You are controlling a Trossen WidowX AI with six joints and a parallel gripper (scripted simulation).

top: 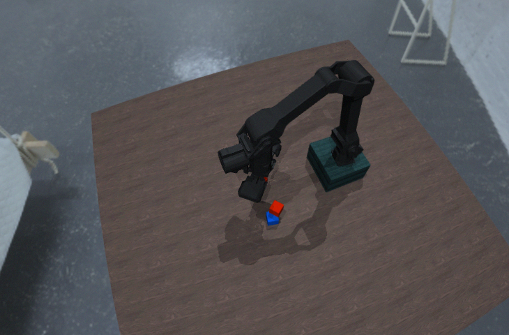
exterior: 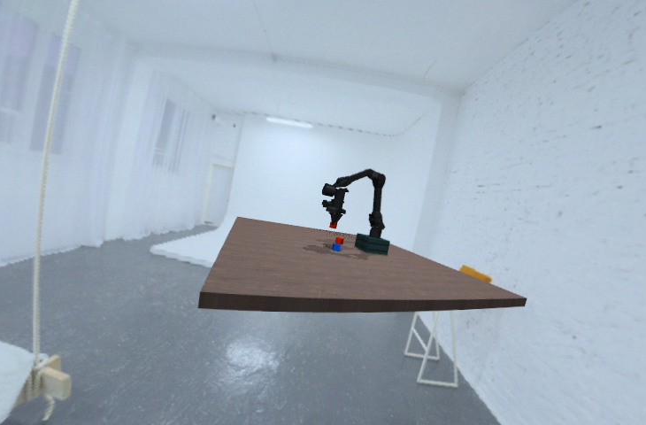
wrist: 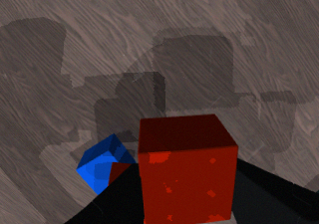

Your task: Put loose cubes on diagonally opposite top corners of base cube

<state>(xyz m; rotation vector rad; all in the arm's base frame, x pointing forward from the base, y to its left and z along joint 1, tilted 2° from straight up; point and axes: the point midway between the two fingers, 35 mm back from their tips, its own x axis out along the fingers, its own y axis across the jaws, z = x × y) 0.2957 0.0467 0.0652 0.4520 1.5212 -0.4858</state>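
Now: gripper tip 20 mm past the blue base cube, 80 mm to the right of it and 110 mm above it.
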